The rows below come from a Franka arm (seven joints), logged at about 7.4 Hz.
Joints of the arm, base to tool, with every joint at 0 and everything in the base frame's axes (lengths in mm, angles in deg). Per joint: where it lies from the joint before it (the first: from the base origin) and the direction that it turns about. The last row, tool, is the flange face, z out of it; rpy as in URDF.
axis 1: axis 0 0 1 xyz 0 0 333
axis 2: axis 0 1 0 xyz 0 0 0
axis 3: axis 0 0 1 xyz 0 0 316
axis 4: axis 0 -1 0 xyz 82.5 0 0
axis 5: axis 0 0 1 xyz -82.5 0 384
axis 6: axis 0 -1 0 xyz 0 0 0
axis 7: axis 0 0 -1 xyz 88 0 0
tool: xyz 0 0 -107 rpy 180 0 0
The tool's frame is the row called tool.
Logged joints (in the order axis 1, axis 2, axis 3, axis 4, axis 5, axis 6, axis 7), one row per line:
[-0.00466, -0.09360, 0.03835, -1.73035, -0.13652, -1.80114, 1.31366]
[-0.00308, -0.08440, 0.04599, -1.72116, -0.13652, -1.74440, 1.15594]
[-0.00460, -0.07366, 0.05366, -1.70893, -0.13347, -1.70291, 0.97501]
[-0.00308, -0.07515, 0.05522, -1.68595, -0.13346, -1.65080, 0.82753]
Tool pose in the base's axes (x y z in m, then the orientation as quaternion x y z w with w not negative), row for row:
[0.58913, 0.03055, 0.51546, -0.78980, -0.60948, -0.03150, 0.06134]
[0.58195, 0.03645, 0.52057, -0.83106, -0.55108, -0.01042, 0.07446]
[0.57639, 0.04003, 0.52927, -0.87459, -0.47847, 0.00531, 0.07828]
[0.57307, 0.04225, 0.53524, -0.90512, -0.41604, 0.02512, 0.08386]
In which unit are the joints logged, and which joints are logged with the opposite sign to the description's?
The joints are logged in radians. Opposite sign: axis 2, axis 5, axis 6, axis 7.
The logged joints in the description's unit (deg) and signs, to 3 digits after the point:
[-0.267, 5.363, 2.197, -99.142, 7.822, 103.198, -75.267]
[-0.176, 4.836, 2.635, -98.615, 7.822, 99.947, -66.230]
[-0.264, 4.220, 3.074, -97.914, 7.647, 97.570, -55.864]
[-0.176, 4.306, 3.164, -96.598, 7.647, 94.584, -47.414]

